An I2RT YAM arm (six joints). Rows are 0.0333 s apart.
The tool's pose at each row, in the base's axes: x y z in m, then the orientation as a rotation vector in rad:
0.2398 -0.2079 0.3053 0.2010 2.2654 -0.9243
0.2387 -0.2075 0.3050 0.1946 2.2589 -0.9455
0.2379 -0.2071 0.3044 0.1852 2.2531 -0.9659
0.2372 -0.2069 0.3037 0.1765 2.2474 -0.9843
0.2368 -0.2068 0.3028 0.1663 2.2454 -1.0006
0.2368 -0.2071 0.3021 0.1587 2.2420 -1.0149
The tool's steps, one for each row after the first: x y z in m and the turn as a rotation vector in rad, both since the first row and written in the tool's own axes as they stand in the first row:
0.0010 0.0001 -0.0007 0.0143 -0.0036 -0.0098
0.0019 0.0004 -0.0011 0.0272 -0.0076 -0.0215
0.0029 0.0007 -0.0012 0.0388 -0.0115 -0.0321
0.0038 0.0011 -0.0010 0.0478 -0.0130 -0.0441
0.0042 0.0013 -0.0005 0.0564 -0.0152 -0.0532

